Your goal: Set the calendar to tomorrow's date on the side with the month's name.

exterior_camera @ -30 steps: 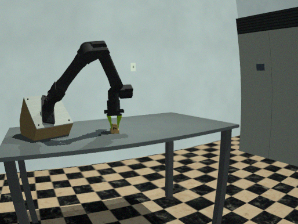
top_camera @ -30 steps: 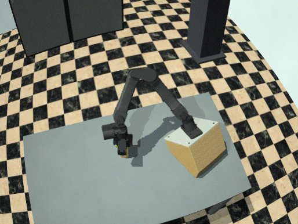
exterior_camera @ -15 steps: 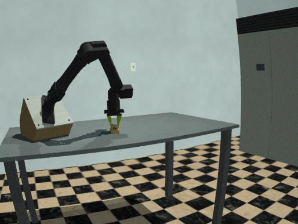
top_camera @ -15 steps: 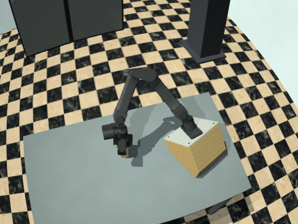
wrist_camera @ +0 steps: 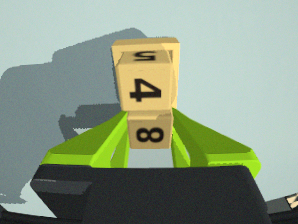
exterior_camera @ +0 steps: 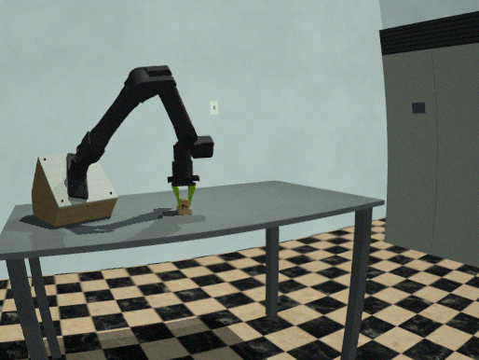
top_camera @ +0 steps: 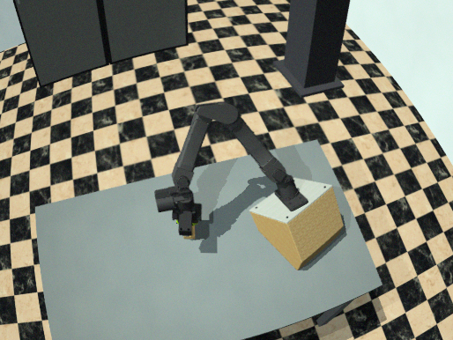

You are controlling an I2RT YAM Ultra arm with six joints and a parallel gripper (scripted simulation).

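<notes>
Right now the tan tray is 1 cm to the left of my hand and 2 cm below it.
</notes>
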